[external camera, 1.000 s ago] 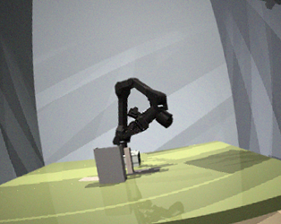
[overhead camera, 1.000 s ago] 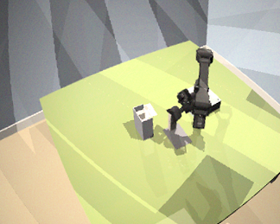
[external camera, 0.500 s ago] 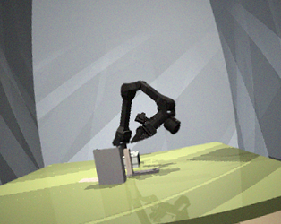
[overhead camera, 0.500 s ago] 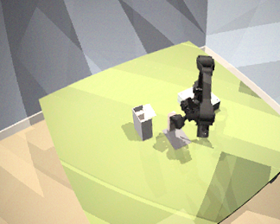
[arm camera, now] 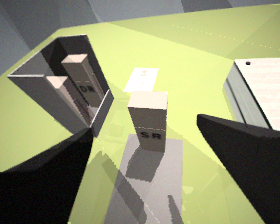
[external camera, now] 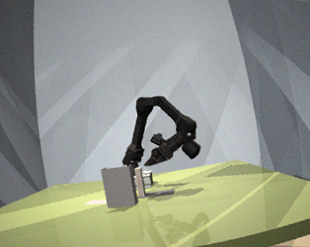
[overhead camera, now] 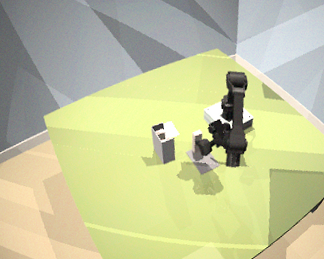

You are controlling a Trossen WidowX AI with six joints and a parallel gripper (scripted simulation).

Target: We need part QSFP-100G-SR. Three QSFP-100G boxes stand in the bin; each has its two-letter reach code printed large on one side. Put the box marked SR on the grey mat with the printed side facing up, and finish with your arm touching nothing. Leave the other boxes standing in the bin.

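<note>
Now: gripper tip 10 mm short of the grey mat, 20 mm to the right of it and 130 mm above it. From my gripper tip the other things lie so: white card 10 mm ahead, 230 mm to the right, 130 mm below.
</note>
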